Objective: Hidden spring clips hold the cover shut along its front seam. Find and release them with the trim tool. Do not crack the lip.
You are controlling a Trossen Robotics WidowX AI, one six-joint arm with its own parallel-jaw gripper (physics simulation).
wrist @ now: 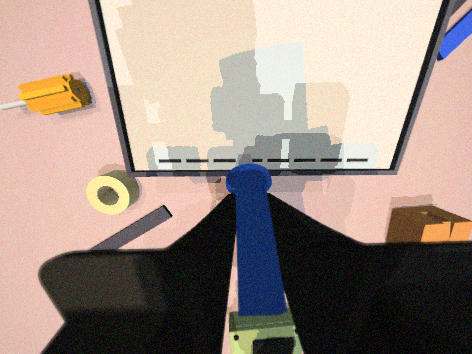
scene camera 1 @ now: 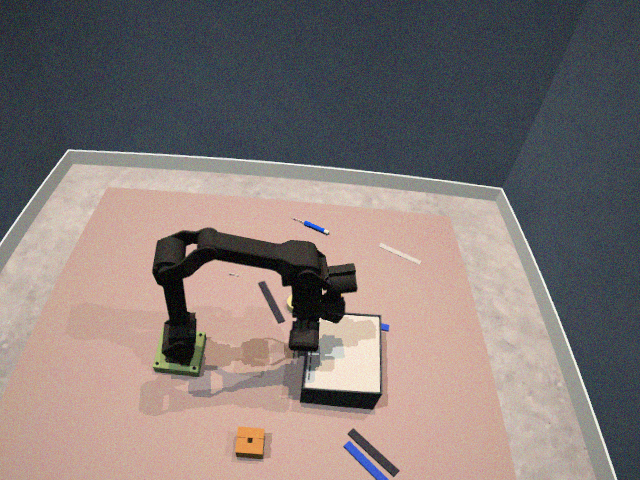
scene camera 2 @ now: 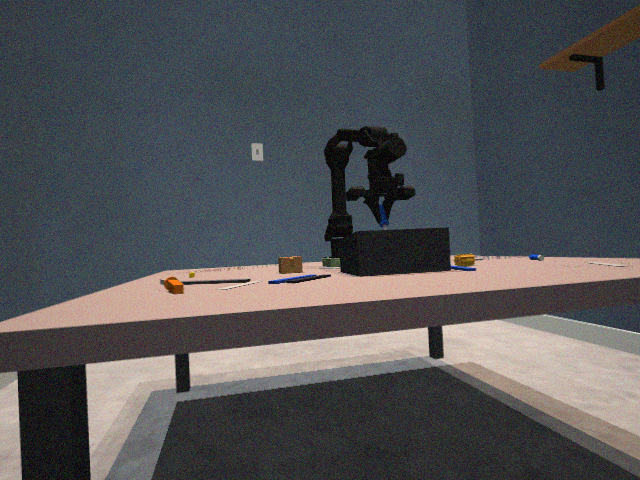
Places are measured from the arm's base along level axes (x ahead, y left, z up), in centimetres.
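Pixels of known places: gripper, fingertip midpoint: (wrist: 248,200) (scene camera 1: 307,332) (scene camera 2: 382,223); arm's base, origin of the base link: (wrist: 272,352) (scene camera 1: 180,352) (scene camera 2: 339,257).
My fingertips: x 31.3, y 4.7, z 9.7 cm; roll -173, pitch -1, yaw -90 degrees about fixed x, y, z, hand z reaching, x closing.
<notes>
For each thing: its top centre in the pictures, then the offset to it from my fingertips.
- dark box with a cream cover, middle of its top: (wrist: 276,35) (scene camera 1: 345,348) (scene camera 2: 389,231) dx +9.5, dy -1.9, dz -2.5 cm
- blue trim tool, middle of its top: (wrist: 266,260) (scene camera 2: 382,203) dx +0.5, dy +0.0, dz +5.5 cm
- yellow tape roll, middle of its top: (wrist: 107,195) dx -3.3, dy +16.0, dz -10.2 cm
- dark strip, middle of its top: (wrist: 124,237) (scene camera 1: 271,300) dx -10.3, dy +16.6, dz -12.2 cm
- ribbed orange-yellow handle, middle of its top: (wrist: 46,93) (scene camera 2: 464,256) dx +8.0, dy +19.5, dz -10.0 cm
- orange block, middle of its top: (wrist: 443,244) (scene camera 1: 250,440) (scene camera 2: 289,257) dx -10.4, dy -25.1, dz -8.2 cm
- blue screwdriver, middle of its top: (scene camera 1: 309,222) dx -1.5, dy +49.3, dz -10.9 cm
A dark box with a cream cover (scene camera 1: 356,361) (wrist: 185,65) stands in front of the arm; its black side (scene camera 2: 403,253) faces scene camera 2. Near the cover's front edge, a row of short dark slots (wrist: 224,160) shows in the wrist view. My gripper (scene camera 2: 383,219) (wrist: 248,200) is shut on the blue trim tool (scene camera 2: 383,211) (wrist: 260,250), whose rounded blue end is at the front edge in the wrist view. The tool stands roughly upright between the fingers, above the box's top in scene camera 2. Its lower tip is mostly hidden, so contact with the seam cannot be told.
A yellow tape roll (wrist: 95,196) and a dark strip (scene camera 1: 271,301) (wrist: 135,227) lie near the box's front left. A ribbed orange-yellow handle (wrist: 52,95) lies left of it. An orange block (scene camera 1: 250,441) (scene camera 2: 290,264) stands at the other side. A blue screwdriver (scene camera 1: 315,227) lies farther off.
</notes>
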